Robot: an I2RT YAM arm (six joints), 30 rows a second.
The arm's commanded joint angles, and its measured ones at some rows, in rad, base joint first. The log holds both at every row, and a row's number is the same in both.
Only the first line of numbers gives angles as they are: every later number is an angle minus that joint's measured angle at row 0.
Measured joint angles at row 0:
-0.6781 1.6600 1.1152 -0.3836 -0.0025 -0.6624
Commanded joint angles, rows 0 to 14:
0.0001 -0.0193 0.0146 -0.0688 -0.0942 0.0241
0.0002 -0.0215 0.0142 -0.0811 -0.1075 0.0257
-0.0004 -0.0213 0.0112 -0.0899 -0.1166 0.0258
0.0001 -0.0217 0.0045 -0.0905 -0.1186 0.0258
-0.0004 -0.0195 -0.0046 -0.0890 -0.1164 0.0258
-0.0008 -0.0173 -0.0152 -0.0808 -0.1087 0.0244
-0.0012 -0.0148 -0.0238 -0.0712 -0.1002 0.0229
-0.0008 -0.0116 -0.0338 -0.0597 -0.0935 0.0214
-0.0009 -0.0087 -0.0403 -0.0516 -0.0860 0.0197
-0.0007 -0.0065 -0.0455 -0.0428 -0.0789 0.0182
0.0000 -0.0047 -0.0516 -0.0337 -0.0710 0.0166
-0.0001 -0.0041 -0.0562 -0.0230 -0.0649 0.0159
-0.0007 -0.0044 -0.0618 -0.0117 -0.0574 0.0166
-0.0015 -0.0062 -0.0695 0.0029 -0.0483 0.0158
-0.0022 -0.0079 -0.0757 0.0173 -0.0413 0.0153
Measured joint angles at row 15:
-0.0004 -0.0061 -0.0660 -0.0355 -0.0713 0.0152
